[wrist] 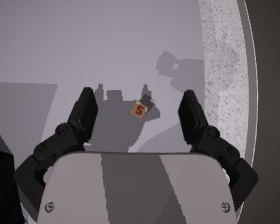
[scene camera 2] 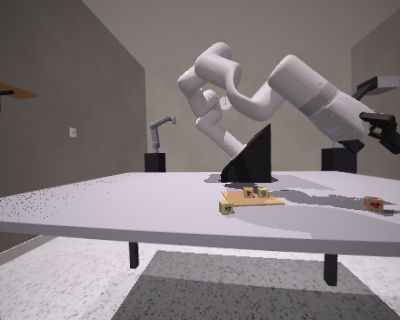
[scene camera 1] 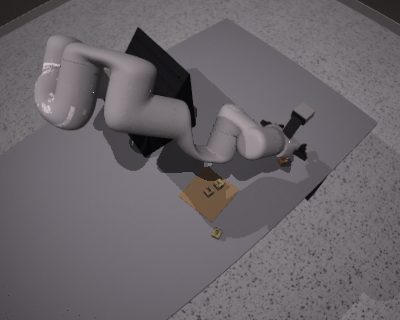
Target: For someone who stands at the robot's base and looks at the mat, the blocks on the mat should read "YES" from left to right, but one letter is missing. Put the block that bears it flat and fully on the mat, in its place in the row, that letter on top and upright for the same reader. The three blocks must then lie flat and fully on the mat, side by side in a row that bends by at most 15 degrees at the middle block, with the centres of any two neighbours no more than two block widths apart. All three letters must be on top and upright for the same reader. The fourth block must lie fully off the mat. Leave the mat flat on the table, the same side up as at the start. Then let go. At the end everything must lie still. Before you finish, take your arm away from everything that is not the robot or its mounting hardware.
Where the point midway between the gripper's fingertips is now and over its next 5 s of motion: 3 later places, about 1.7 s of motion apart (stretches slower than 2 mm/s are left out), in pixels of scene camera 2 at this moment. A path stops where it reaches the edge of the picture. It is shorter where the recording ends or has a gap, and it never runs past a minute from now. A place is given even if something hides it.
My gripper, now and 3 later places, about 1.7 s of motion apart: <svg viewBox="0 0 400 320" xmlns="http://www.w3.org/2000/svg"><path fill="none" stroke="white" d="M378 149L266 151L229 152L368 147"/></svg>
